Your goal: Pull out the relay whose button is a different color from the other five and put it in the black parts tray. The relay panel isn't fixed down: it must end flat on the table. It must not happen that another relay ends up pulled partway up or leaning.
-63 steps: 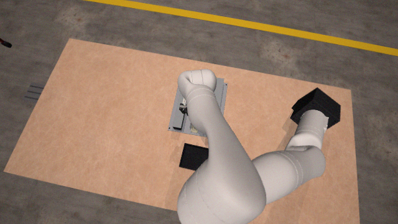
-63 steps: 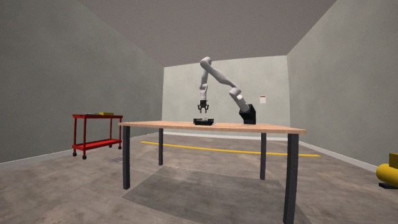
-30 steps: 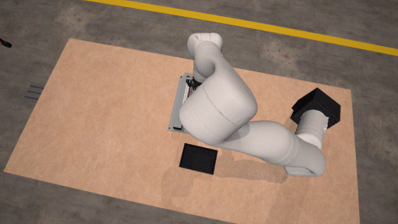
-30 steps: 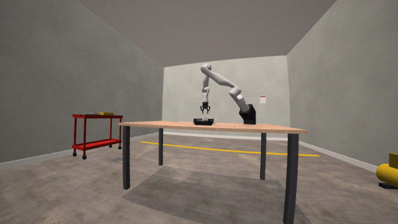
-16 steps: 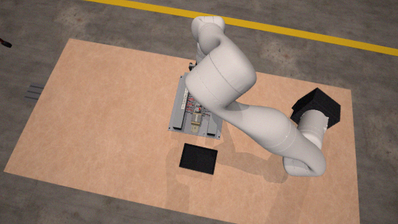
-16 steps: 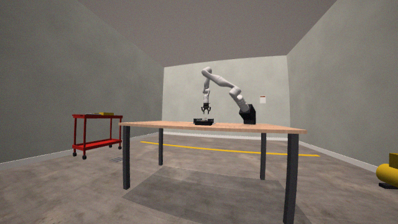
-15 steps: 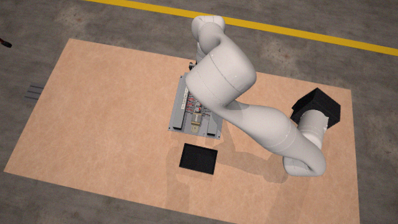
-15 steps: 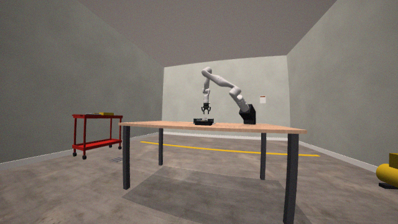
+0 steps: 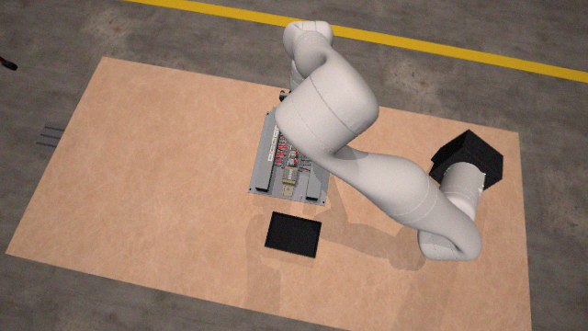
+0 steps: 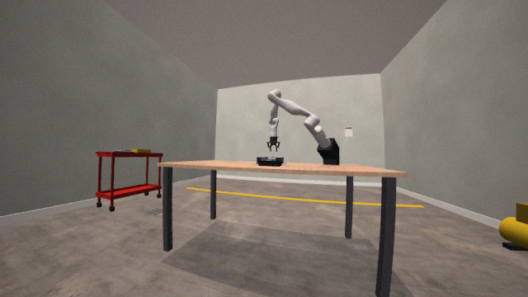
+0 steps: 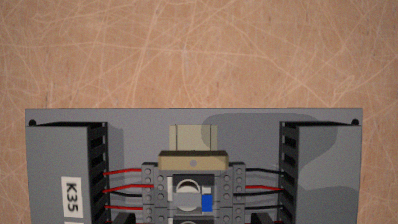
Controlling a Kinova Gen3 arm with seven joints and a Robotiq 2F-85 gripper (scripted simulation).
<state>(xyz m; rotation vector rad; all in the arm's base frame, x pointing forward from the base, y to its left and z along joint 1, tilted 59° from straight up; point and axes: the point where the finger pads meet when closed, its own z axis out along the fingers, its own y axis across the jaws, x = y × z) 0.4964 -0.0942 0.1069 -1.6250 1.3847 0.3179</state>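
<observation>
Now: hand 90 mm above the dark relay. From my hand the other things lie so: grey relay panel: 100 mm to the left, 100 mm below, 40 mm behind; then black parts tray: 340 mm to the left, 170 mm behind, 120 mm below.
</observation>
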